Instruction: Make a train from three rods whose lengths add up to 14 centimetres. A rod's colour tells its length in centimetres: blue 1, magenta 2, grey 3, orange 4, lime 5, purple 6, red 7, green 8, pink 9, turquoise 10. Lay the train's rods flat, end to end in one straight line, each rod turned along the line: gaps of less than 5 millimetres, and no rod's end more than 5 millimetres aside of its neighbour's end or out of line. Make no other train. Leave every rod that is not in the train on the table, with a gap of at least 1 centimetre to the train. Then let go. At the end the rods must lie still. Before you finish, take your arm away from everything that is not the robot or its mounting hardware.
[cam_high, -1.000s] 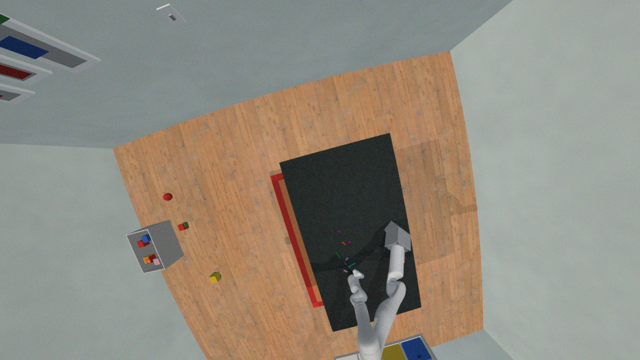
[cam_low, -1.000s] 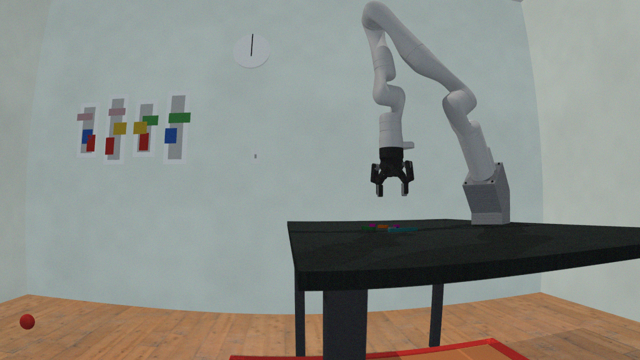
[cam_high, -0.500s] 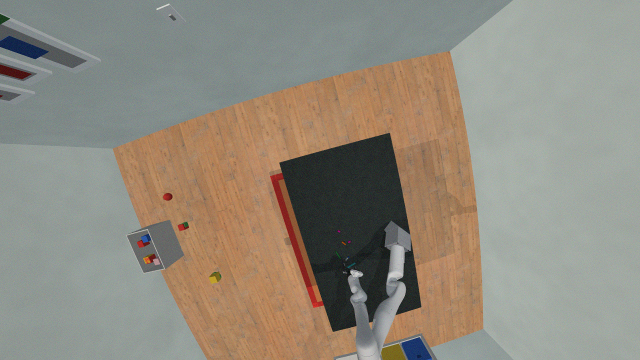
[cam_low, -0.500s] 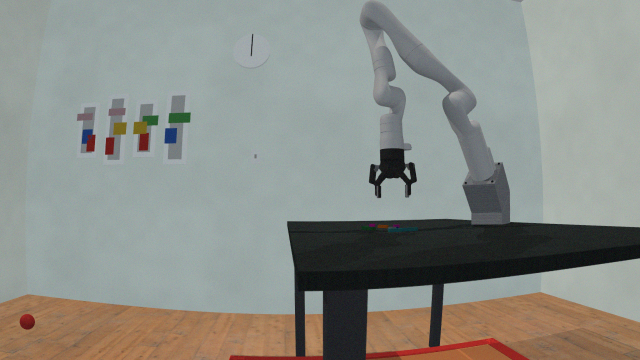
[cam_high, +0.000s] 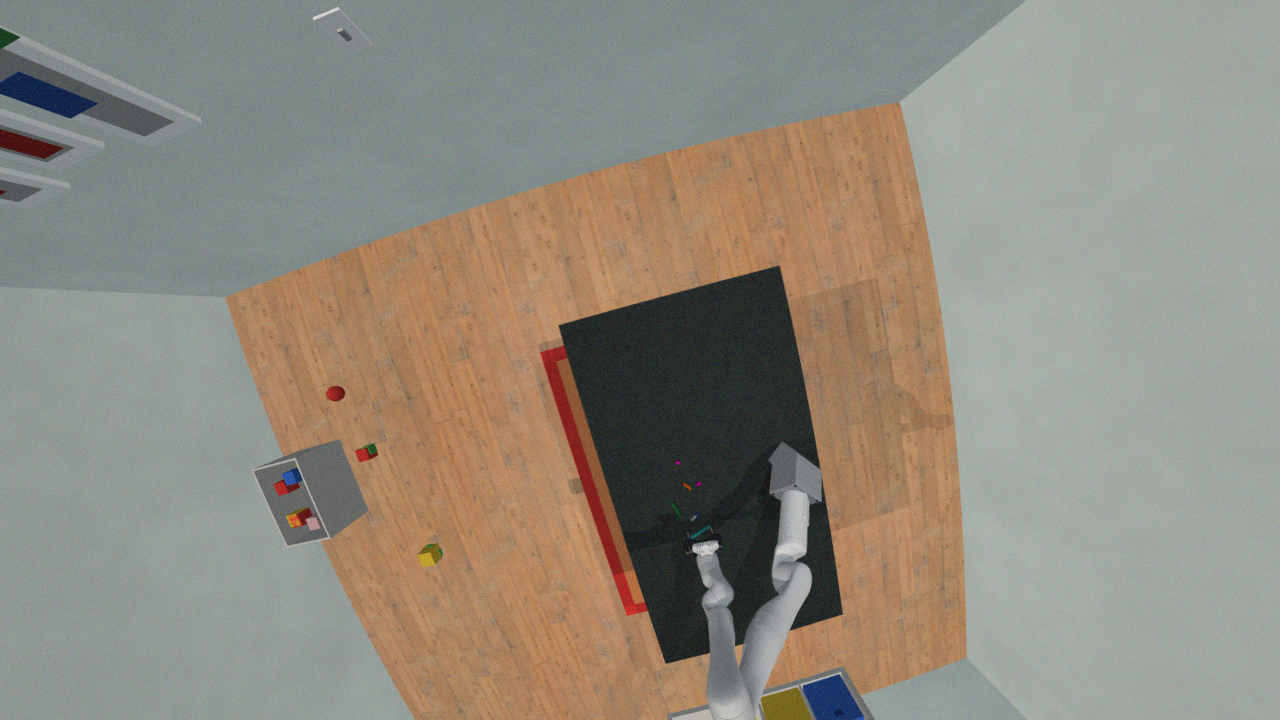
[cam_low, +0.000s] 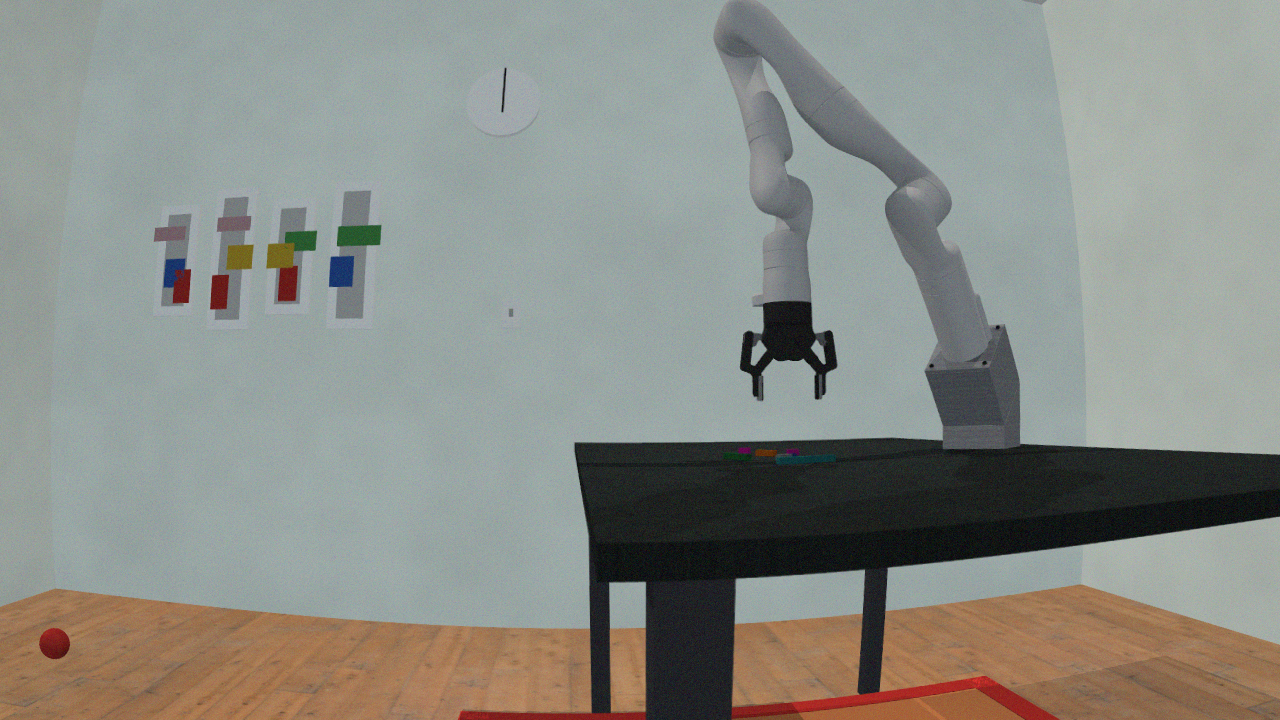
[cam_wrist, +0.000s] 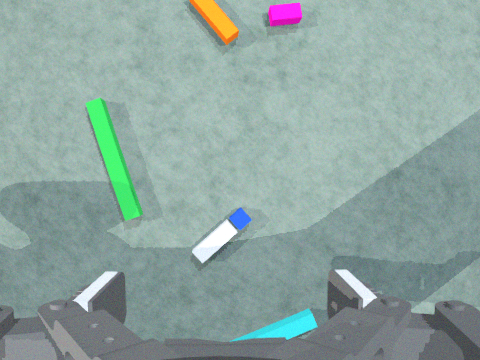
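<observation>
The turquoise rod lies 1 cm behind my hand, 7 cm to the left of it and 9 cm below it. Also, from my hand: green rod (7 cm ahead, 6 cm to the right, 9 cm below); then small blue rod (1 cm behind, 2 cm to the right, 9 cm below); then grey rod (1 cm ahead, 1 cm to the right, 9 cm below).
</observation>
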